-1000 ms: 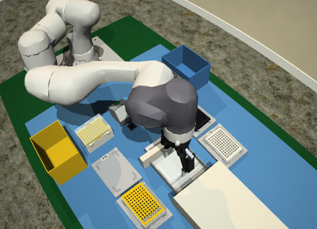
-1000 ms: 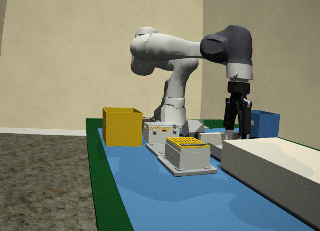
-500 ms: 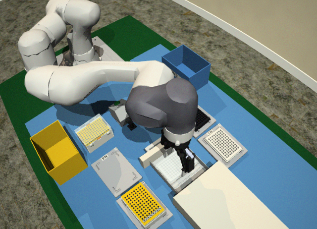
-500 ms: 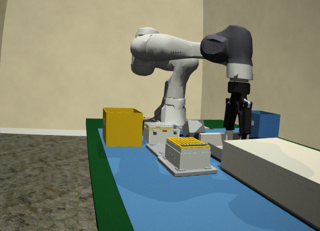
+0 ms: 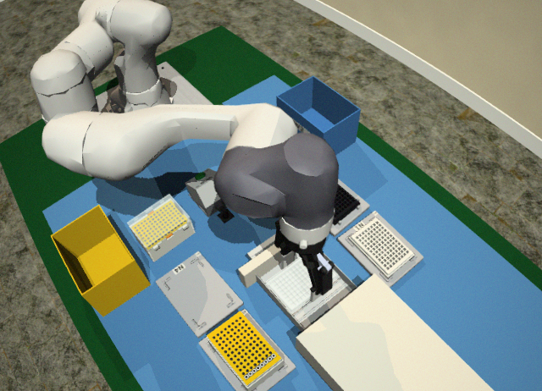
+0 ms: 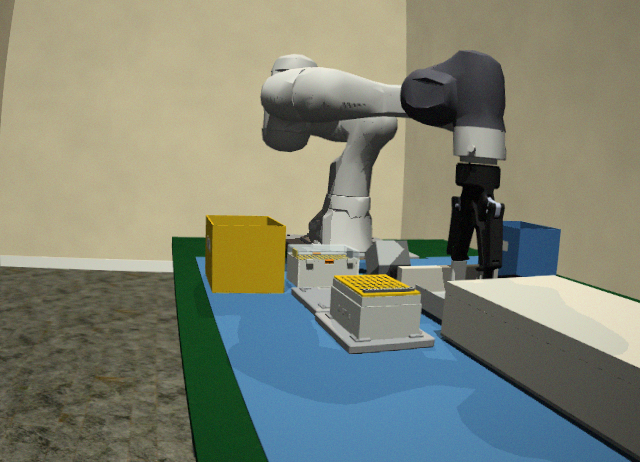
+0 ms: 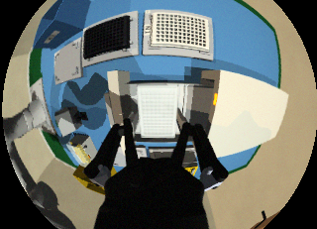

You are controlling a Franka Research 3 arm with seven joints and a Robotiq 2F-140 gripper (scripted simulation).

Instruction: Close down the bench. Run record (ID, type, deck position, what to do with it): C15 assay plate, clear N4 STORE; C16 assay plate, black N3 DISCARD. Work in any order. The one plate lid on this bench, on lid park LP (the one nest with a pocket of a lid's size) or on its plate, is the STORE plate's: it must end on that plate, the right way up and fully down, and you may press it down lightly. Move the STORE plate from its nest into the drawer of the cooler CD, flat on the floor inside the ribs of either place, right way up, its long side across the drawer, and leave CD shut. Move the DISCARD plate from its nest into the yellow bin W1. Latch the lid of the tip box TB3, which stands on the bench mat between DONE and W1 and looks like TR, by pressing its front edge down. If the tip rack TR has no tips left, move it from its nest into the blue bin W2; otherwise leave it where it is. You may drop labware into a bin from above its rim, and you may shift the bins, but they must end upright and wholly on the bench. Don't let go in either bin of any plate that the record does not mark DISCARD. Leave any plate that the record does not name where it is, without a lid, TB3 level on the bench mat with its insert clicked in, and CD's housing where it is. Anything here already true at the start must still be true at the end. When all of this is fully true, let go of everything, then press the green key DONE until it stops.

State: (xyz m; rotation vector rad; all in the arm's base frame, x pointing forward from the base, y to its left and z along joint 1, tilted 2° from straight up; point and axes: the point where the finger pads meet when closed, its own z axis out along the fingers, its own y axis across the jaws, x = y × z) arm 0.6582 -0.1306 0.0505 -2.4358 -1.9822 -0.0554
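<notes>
My gripper is now 10 mm above the plate lid. Round my hand: cooler drawer: 30 mm ahead, 10 mm to the right, 20 mm below; tip rack TR: 10 mm ahead, 200 mm to the right, 10 mm above; white plate: 90 mm ahead, 180 mm to the left, 30 mm below.
</notes>
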